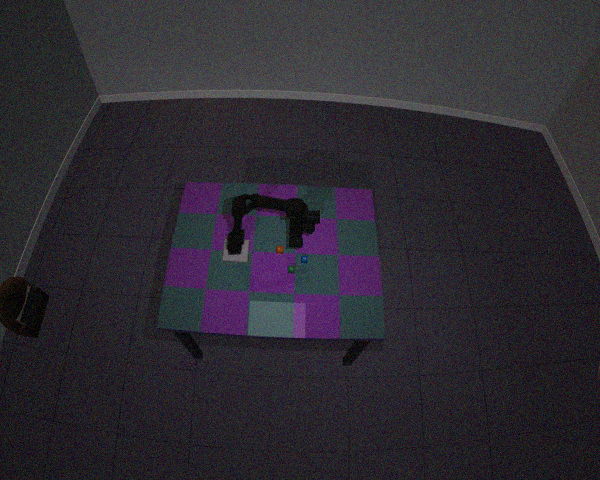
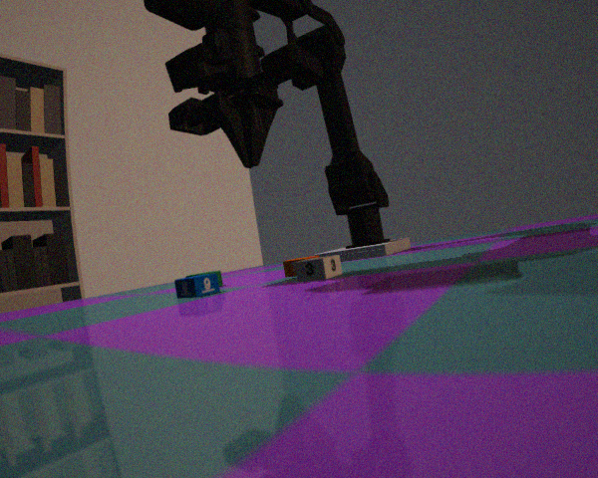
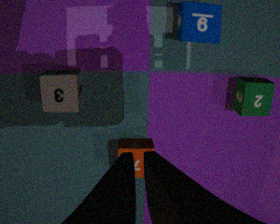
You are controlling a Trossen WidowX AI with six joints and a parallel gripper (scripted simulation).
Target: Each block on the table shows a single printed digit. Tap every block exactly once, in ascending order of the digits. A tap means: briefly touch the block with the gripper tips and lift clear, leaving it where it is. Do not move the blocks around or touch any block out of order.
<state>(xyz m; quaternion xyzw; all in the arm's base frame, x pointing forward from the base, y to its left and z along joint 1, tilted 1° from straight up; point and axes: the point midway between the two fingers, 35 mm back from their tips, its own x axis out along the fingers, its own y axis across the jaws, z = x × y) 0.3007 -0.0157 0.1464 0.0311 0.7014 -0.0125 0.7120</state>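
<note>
Right now my gripper tip is 70 mm past the orange block and 120 mm above it. Round my gripper tip: green block (20 mm behind, 110 mm to the right, 120 mm below); blue block (50 mm ahead, 60 mm to the right, 120 mm below).
</note>
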